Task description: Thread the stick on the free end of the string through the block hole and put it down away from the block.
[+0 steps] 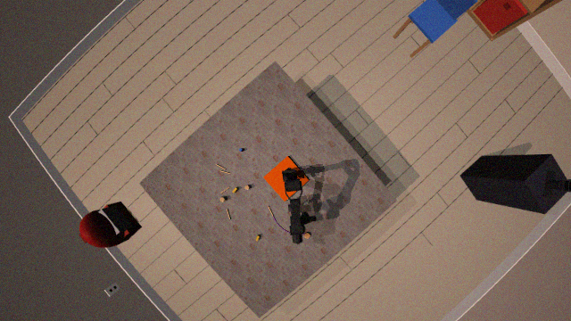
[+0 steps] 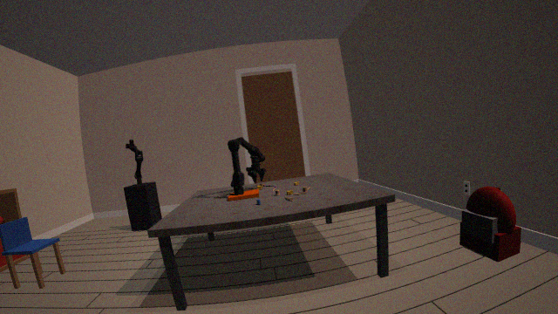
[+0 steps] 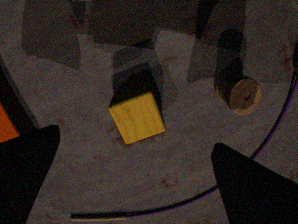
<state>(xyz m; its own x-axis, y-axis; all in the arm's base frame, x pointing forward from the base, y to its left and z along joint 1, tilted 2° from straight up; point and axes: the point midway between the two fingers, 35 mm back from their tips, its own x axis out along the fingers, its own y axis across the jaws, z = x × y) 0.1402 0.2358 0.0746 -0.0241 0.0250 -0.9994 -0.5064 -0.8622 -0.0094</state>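
Now: gripper tip 120 mm short of the purple string, 70 mm to the left of it and 60 mm above it. From my gripper tip the other things lie so: round wooden button (20 mm ahead, 180 mm to the left, 50 mm below); then blue piece (10 mm ahead, 560 mm to the right, 50 mm below); then thin wooden stick (120 mm ahead, 90 mm to the right, 60 mm below).
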